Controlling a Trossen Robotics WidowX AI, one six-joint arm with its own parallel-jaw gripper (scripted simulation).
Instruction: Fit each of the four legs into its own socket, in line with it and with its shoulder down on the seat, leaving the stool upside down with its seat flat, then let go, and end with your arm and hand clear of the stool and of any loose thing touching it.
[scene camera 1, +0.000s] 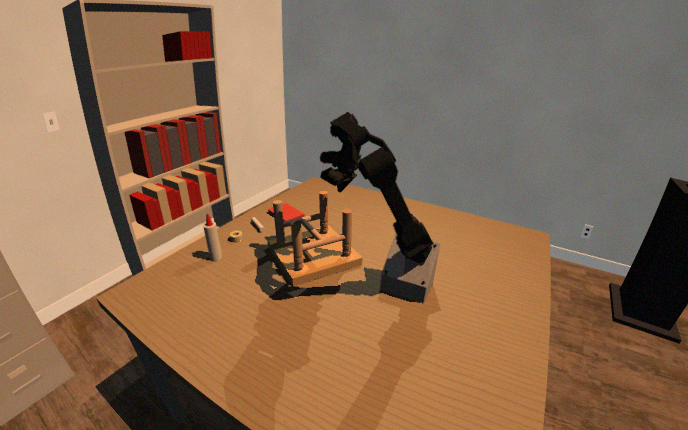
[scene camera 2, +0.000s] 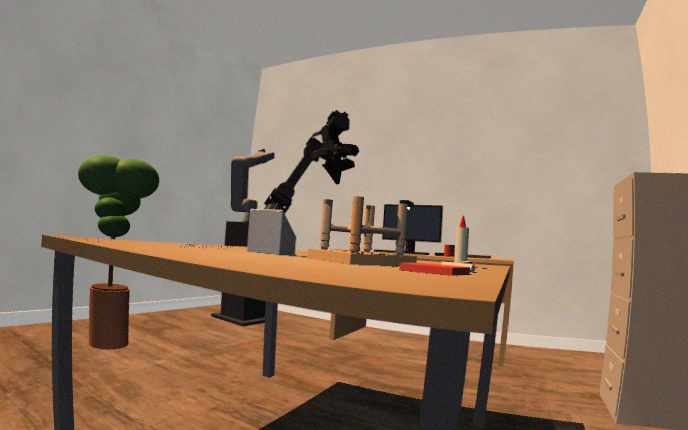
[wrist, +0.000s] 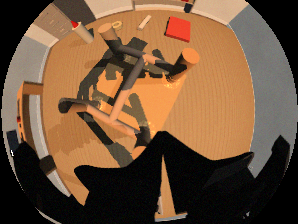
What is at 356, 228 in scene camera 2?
A stool leg.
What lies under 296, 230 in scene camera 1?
A stool leg.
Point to my gripper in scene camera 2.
337, 184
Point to my gripper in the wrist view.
161, 135
